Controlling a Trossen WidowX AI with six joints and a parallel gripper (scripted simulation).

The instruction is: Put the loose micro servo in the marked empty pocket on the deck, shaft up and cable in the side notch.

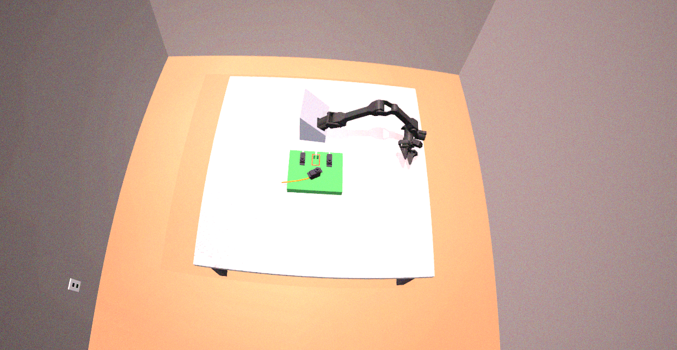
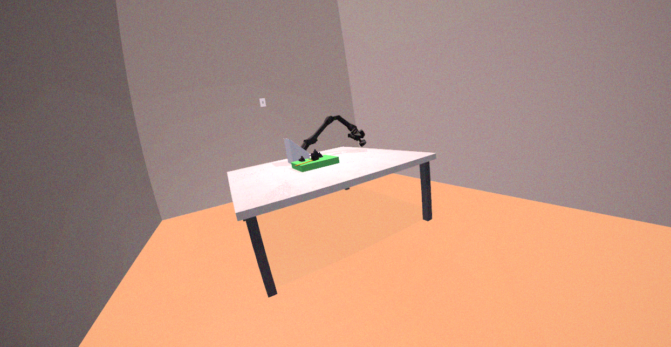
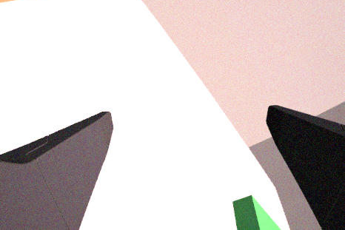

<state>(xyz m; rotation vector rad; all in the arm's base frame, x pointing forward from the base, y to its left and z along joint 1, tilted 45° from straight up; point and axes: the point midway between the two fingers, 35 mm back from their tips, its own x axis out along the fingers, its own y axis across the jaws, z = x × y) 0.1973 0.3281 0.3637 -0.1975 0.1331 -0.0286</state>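
Now: gripper tip 51 cm to the left of the green deck, 10 cm above it and 7 cm short of it.
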